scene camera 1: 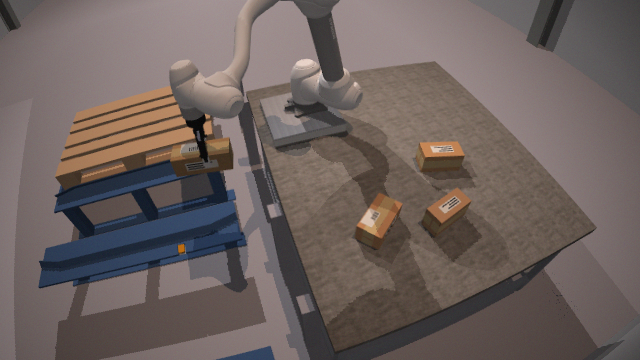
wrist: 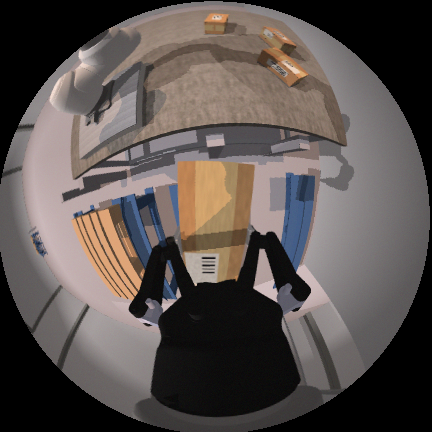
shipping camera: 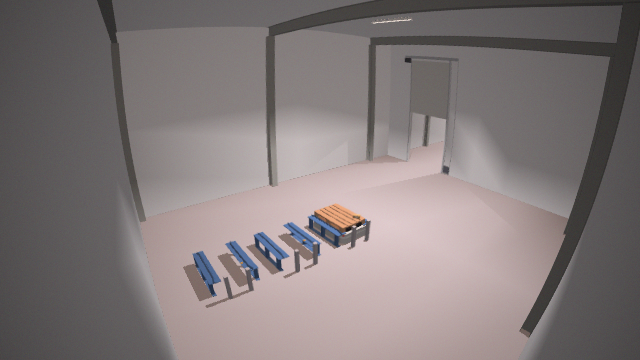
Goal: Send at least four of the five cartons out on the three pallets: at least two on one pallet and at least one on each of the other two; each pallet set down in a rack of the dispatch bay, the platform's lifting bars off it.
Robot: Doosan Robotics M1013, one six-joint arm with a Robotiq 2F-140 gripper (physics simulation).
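Seen in the pictures: gripper, between the fingertips: point(scene camera 1: 207, 158); arm's base, origin of its link: point(scene camera 1: 307, 105) point(wrist: 98, 102).
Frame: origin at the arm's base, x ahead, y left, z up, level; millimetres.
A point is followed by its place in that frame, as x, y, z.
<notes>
My gripper point(scene camera 1: 205, 159) {434, -564, 182} point(wrist: 211, 223) {434, -564, 182} is shut on a brown carton point(scene camera 1: 220, 156) {490, -506, 224} point(wrist: 212, 200) {442, -508, 239} and holds it in the air beside the near right corner of a wooden pallet point(scene camera 1: 127, 120) {-805, -1209, -309} point(wrist: 100, 250) {-734, -929, -309}. That pallet is at the blue rack point(scene camera 1: 120, 184) {-271, -1285, -454} left of the table. Three other cartons stand apart on the table: one point(scene camera 1: 440, 156) {642, 438, 50} farther back, one point(scene camera 1: 446, 211) {922, 281, 50} at the right and one point(scene camera 1: 378, 221) {853, 4, 35} nearer the left edge. In the shipping camera, a pallet point(shipping camera: 332, 212) {8863, -1598, -318} with a small dark and orange thing on it is at a rack, the grey platform point(shipping camera: 356, 234) {8793, -699, -640} under it.
The table point(scene camera 1: 350, 320) {1155, -232, -51} lies right of the held carton, across a floor gap. A second blue rack beam point(scene camera 1: 140, 240) {246, -1130, -455} with an orange marker point(scene camera 1: 181, 248) {381, -877, -448} stands in front of the pallet. In the shipping camera, several blue racks point(shipping camera: 270, 250) {11089, -1204, -453} and grey posts point(shipping camera: 297, 261) {10807, -512, -480} stand in a row.
</notes>
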